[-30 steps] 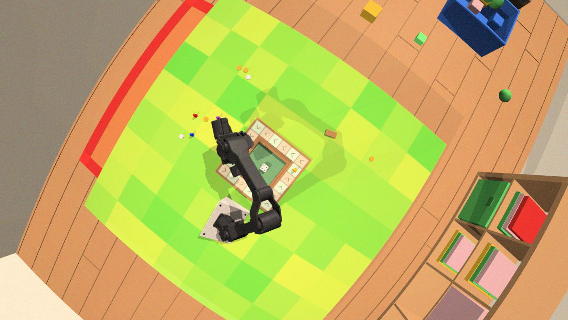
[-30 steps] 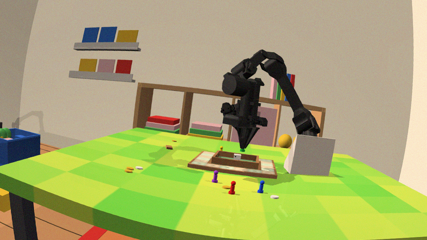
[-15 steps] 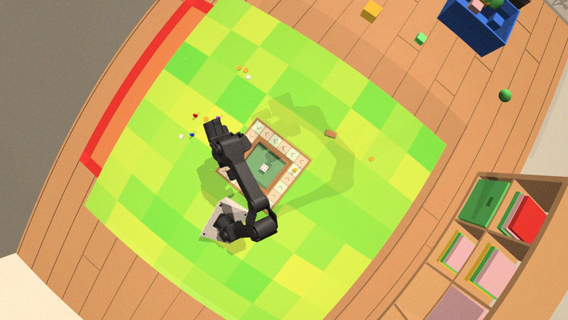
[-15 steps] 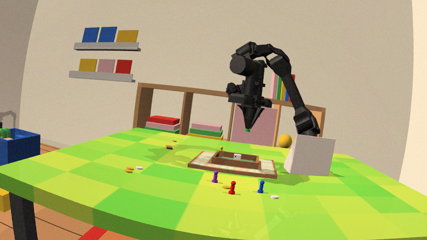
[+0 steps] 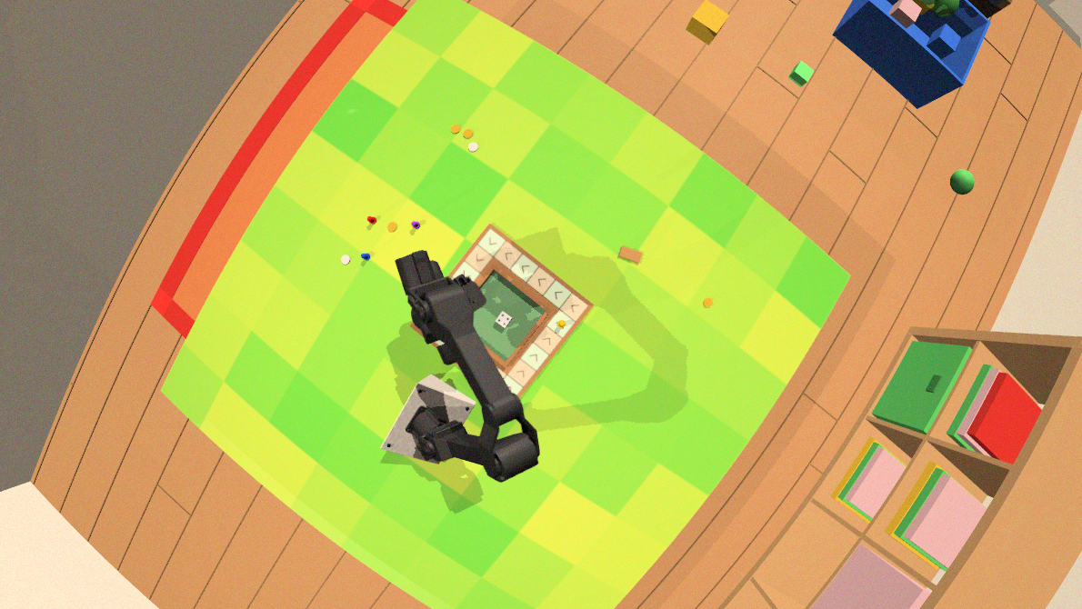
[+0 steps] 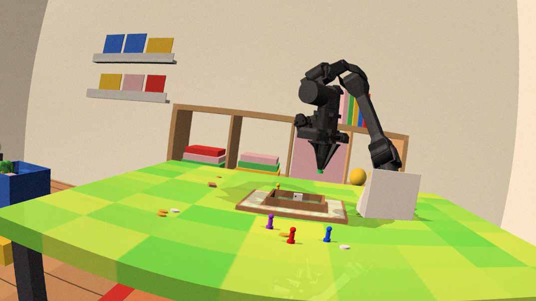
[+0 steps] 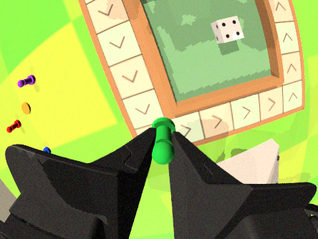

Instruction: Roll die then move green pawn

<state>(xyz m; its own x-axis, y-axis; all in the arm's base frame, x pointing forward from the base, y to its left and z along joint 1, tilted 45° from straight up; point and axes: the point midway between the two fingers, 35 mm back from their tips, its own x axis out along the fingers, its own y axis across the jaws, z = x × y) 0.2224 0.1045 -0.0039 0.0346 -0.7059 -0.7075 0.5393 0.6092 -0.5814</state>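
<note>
The green tray is 5 cm ahead of my gripper tip, 8 cm to the right of it and 12 cm below it. The rest, counted from my gripper tip: purple pawn (11 cm ahead, 18 cm to the left, 11 cm below); then green pawn (1 cm above); then white die (4 cm ahead, 10 cm to the right, 10 cm below).
</note>
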